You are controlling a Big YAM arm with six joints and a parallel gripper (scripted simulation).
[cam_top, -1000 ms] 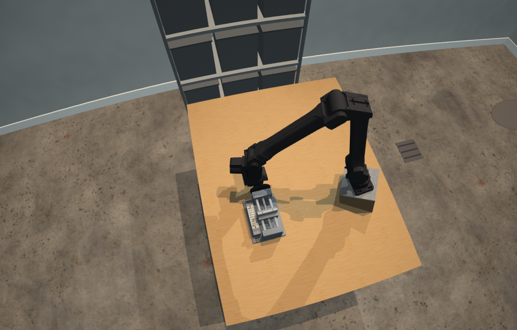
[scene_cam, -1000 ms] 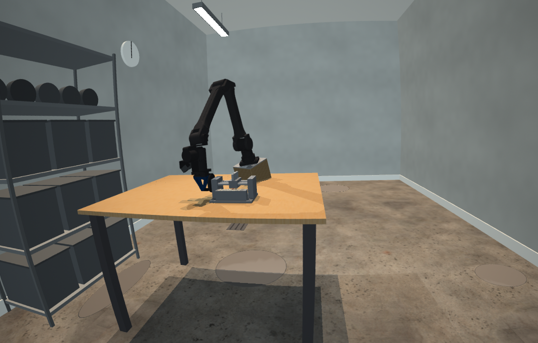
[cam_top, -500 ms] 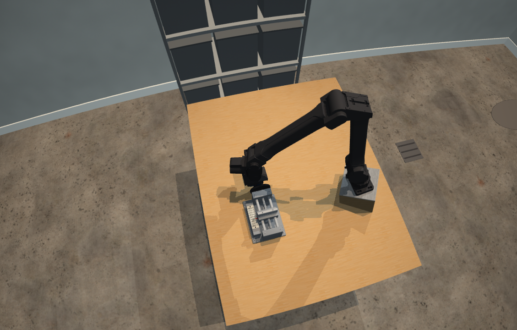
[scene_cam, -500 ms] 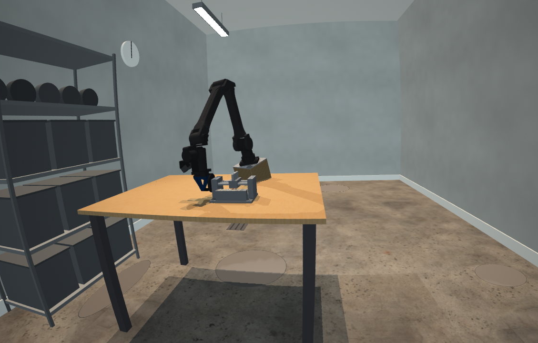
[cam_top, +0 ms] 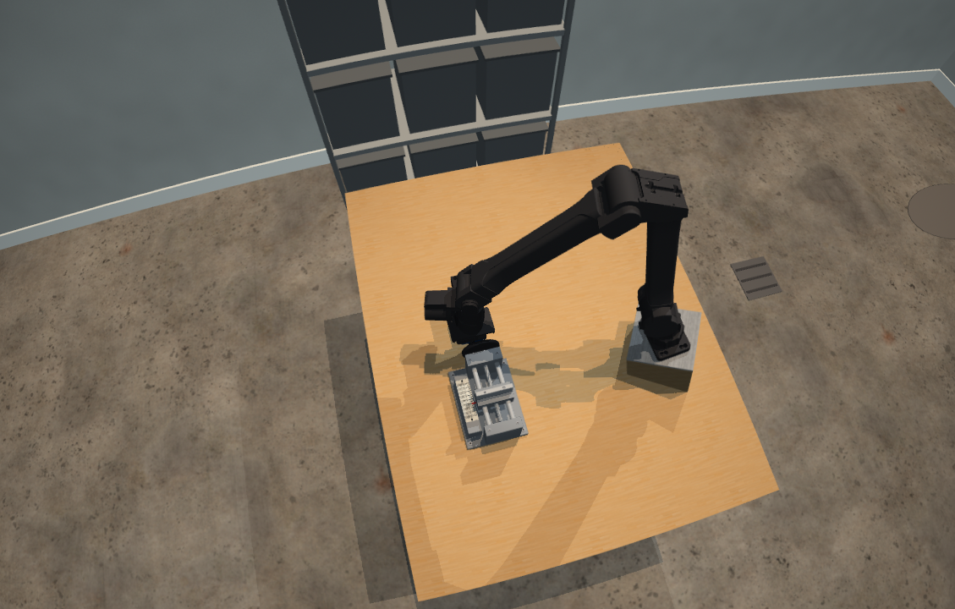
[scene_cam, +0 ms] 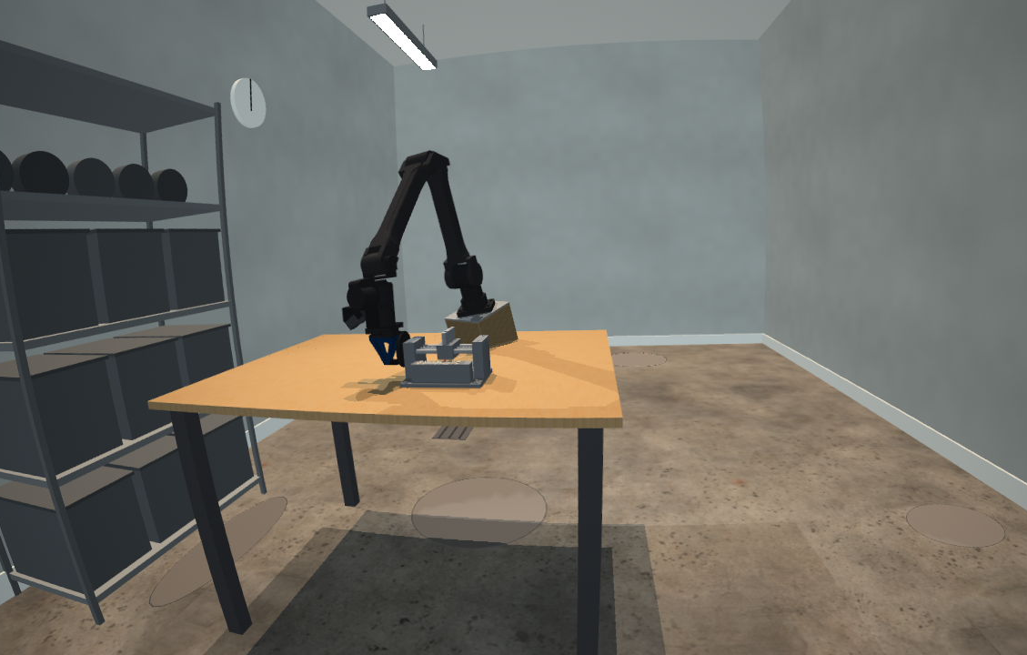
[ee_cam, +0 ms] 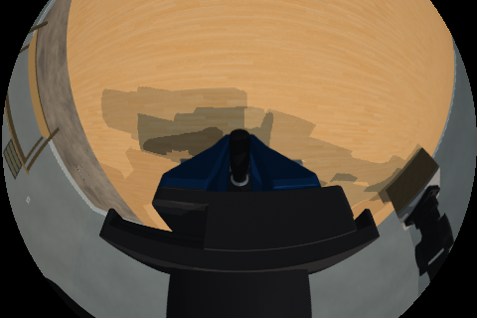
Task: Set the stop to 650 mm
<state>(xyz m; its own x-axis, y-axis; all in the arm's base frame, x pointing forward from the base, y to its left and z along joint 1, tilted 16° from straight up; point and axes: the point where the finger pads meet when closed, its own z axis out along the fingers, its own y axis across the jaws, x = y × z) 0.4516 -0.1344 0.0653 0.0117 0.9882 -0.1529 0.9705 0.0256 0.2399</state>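
Right now the handwheel handle is 1 cm to the left of my hand. From my hand the other things lie so: black handwheel (3 cm to the left); then grey stop fixture (16 cm to the left, 4 cm above).
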